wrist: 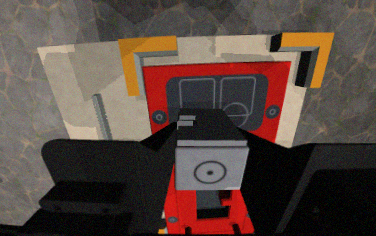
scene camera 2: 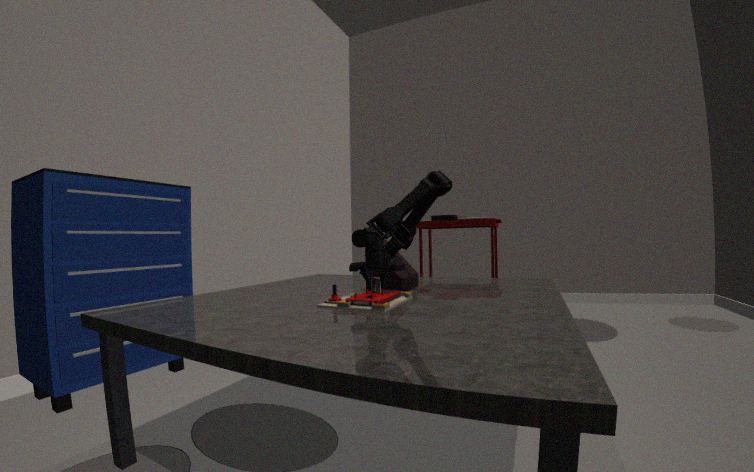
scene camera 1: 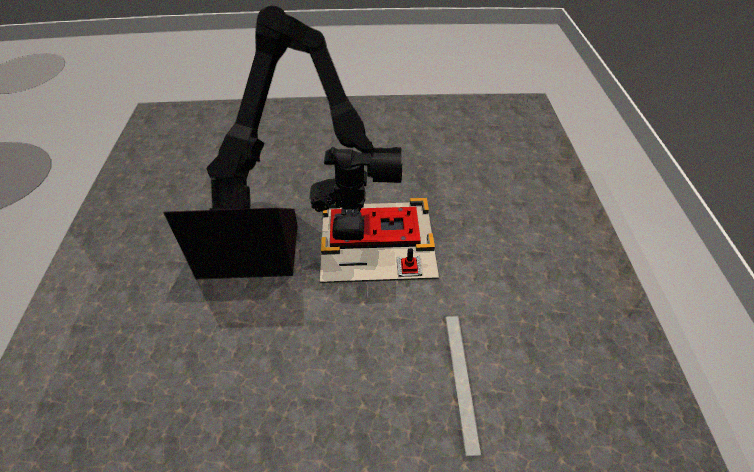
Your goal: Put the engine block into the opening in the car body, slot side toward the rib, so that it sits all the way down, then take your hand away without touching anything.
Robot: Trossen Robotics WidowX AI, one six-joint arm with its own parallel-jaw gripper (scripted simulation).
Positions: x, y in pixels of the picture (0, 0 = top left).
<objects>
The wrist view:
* my gripper: 200, 128
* engine block: 210, 152
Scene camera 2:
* my gripper: 377, 291
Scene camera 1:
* my gripper: 351, 229
</objects>
